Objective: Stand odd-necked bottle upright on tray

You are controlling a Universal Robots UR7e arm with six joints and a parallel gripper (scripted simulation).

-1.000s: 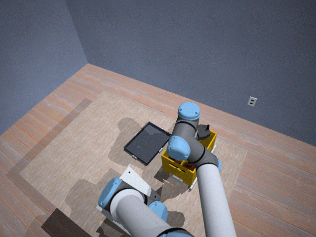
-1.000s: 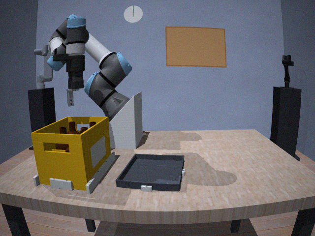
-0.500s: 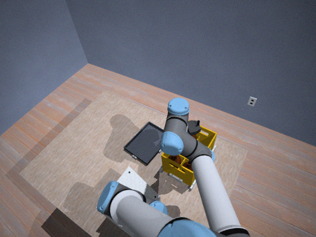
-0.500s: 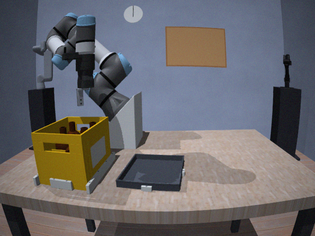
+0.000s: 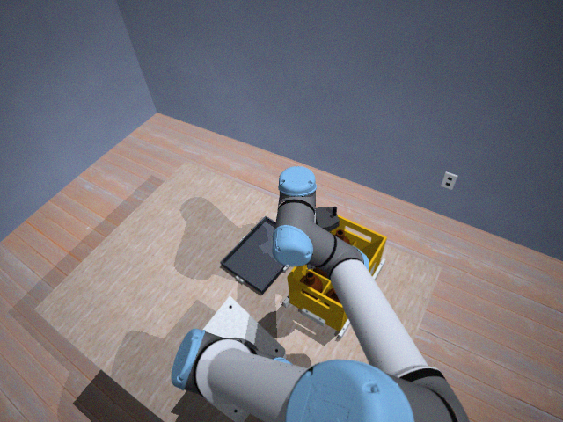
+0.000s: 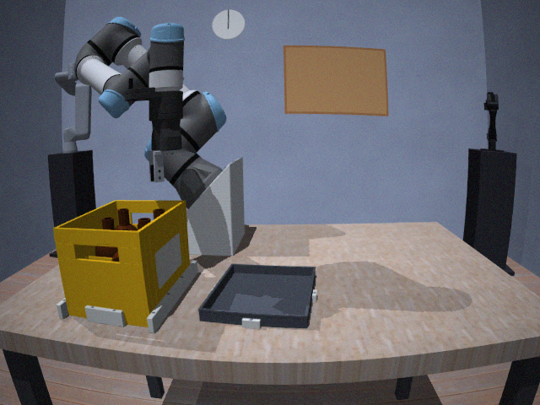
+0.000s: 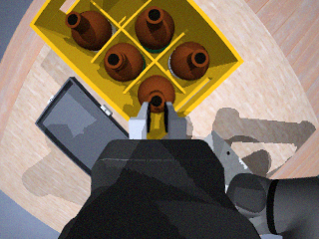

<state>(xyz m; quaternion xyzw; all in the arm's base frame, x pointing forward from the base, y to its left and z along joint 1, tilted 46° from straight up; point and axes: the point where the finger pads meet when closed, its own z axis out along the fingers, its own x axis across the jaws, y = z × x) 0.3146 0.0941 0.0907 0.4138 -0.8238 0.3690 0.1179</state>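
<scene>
Now: the yellow crate 16 cm below my hand, 10 cm ahead of it and 3 cm to the right of it. Also, from my hand: dark tray (24 cm to the left, 23 cm below, 4 cm ahead); bottle (18 cm ahead, 15 cm below, 2 cm to the left).
</scene>
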